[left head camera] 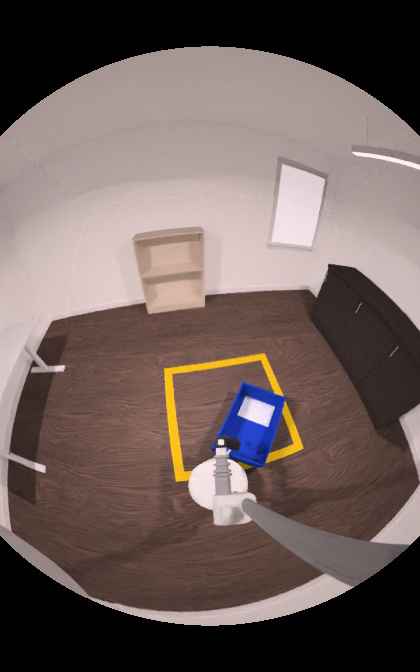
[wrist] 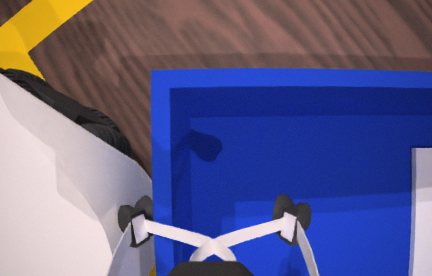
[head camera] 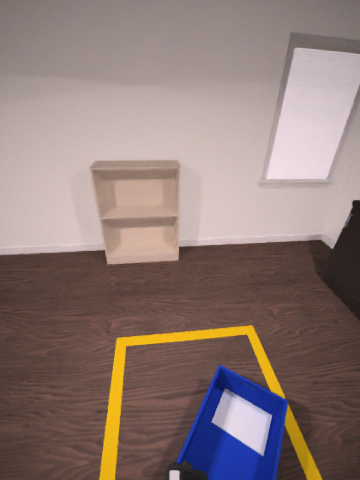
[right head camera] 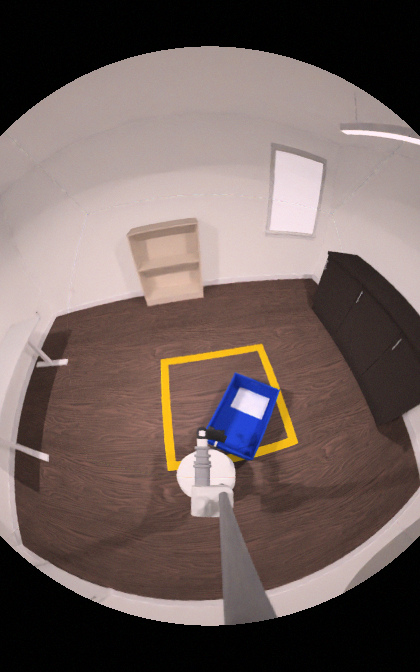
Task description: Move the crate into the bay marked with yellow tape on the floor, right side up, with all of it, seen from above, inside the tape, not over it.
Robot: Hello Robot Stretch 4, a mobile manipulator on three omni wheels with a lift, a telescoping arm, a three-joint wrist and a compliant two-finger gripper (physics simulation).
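Places are measured from the robot's base along level axes (x left, y back, z up), in millimetres.
Pixels of known places: gripper, fingertip midpoint: [left head camera: 228, 448] [wrist: 214, 211].
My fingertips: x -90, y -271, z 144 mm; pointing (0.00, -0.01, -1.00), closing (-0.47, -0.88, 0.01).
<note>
Ahead of a thing's pixels: the offset from my fingertips to its middle. "spot": to the spot under its first point.
The blue crate {dx -190, dy -187, dz -62 mm} [head camera: 225, 452] [left head camera: 250, 431] [right head camera: 240, 424] [wrist: 310, 170] stands right side up, open at the top, with a white sheet inside. It is turned askew to the yellow tape [head camera: 115, 400] [left head camera: 171, 425] [right head camera: 166, 415] [wrist: 15, 40]. Most of it is inside the bay; its far right corner overlaps the right tape and its near end crosses the near tape. My gripper [left head camera: 228, 446] [right head camera: 212, 438] [wrist: 214, 211] is open above the crate's near end. In the wrist view, the near short wall runs between the fingertips, closer to the left one. The fingertips' exact height is unclear.
My white round base [left head camera: 200, 487] [right head camera: 190, 475] [wrist: 60, 190] covers part of the near tape, close beside the crate's near end. A beige bookshelf {spot: dx +552, dy -1778, dz -156 mm} [head camera: 142, 261] [left head camera: 176, 307] stands at the far wall, a dark cabinet [left head camera: 367, 345] [right head camera: 367, 335] at the right.
</note>
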